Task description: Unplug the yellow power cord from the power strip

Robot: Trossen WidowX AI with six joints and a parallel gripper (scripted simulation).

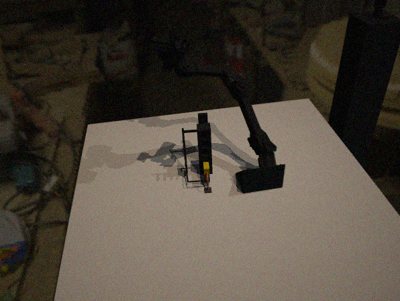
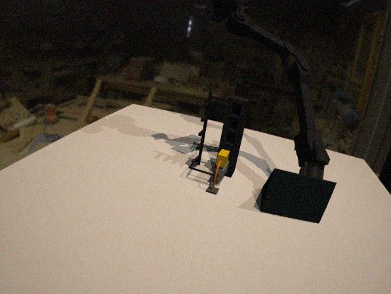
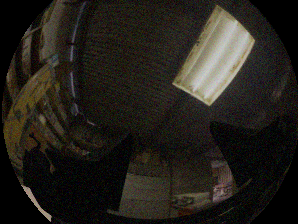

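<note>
The yellow plug is 59 cm below my gripper tip, 13 cm behind it and 7 cm to the left of it.
</note>
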